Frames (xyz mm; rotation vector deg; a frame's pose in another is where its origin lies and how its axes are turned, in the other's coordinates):
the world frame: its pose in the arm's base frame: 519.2 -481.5 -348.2 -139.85 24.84 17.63
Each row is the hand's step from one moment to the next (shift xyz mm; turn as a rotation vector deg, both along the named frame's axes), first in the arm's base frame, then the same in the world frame.
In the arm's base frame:
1: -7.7 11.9 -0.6 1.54 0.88 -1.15
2: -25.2 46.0 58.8 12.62 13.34 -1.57
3: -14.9 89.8 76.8 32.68 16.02 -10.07
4: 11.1 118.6 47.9 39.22 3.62 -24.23
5: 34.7 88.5 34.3 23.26 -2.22 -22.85
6: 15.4 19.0 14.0 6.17 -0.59 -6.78
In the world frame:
1: -9.6 -5.6 8.8 1.58 -0.61 1.27
2: -52.6 -57.0 -13.9 9.01 -13.87 8.13
3: -59.1 -103.4 -1.6 29.54 -18.82 14.11
4: -32.6 -118.9 35.8 42.96 -4.30 16.57
5: 0.4 -97.9 24.9 29.21 5.35 13.65
6: 5.3 -27.7 -0.7 7.98 1.81 4.18

